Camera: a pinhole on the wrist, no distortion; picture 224 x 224 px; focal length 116.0 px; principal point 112.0 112.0 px. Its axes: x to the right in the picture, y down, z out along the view. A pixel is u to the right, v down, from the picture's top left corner.
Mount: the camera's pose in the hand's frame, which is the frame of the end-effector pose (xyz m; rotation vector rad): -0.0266 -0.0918 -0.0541 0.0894 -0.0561 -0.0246
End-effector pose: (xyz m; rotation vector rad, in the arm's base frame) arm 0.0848 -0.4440 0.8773 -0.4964 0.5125 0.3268
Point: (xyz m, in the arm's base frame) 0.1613 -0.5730 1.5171
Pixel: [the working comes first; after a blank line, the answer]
In the camera's frame: -0.2416 -0.2423 0.5388

60 60
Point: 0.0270 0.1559 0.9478
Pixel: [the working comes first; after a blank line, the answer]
In the camera's frame: 0.0510 0.6237 0.3442

outside the picture
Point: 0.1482 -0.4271 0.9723
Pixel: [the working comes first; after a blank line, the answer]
In the camera's frame: 0.0381 0.0595 0.1528

141 157
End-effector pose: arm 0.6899 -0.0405 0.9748 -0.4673 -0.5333 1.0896
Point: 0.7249 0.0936 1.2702
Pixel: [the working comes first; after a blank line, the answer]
In the camera's frame: 0.2299 -0.0272 0.2676

212 100
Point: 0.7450 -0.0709 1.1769
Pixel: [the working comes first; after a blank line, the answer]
In the camera's frame: 0.0657 -0.0622 0.1783

155 72
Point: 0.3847 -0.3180 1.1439
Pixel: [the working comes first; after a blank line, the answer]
In the camera's frame: -0.2914 0.1198 0.3553

17 151
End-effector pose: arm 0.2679 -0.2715 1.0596 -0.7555 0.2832 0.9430
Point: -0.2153 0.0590 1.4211
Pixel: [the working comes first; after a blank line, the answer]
In the camera's frame: -0.2146 0.4832 0.5596

68 212
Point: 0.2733 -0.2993 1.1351
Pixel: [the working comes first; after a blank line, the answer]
In the camera's frame: -0.0239 0.0499 0.0855

80 180
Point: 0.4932 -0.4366 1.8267
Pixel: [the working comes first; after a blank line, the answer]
In the camera's frame: -0.3129 -0.4662 0.5277

43 10
